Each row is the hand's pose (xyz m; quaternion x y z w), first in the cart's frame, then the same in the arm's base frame.
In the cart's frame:
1: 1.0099 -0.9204 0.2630 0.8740 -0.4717 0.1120 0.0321
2: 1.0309 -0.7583 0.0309 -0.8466 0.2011 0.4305 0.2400
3: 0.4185 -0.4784 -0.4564 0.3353 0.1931 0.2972 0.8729
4: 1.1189 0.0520 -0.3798 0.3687 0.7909 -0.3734 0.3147
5: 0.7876 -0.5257 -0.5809 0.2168 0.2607 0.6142 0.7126
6: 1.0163 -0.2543 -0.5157 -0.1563 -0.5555 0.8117 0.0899
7: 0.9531 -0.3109 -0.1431 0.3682 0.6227 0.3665 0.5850
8: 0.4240 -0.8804 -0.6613 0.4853 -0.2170 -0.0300 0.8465
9: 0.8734 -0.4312 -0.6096 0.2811 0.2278 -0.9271 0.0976
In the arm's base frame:
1: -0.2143 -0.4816 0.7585 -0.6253 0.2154 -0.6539 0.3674
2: -0.0454 -0.2542 0.7401 -0.9145 -0.1884 -0.2197 0.2828
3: 0.3196 0.0602 0.0628 0.0524 -0.4183 0.5979 0.6818
4: 0.0882 0.6466 0.6795 0.4005 0.4302 0.0845 0.8046
5: 0.4577 0.1145 0.4261 -0.2683 -0.2991 0.7188 0.5673
6: 0.3128 0.3854 0.6153 0.5653 0.5281 -0.4530 0.4431
7: -0.0234 0.2063 0.5853 -0.0605 0.0844 0.6453 0.7568
8: 0.6415 -0.2516 0.1152 0.4496 -0.6473 0.4402 0.4302
9: 0.4561 0.2258 0.4948 0.7986 0.1953 -0.4368 0.3651

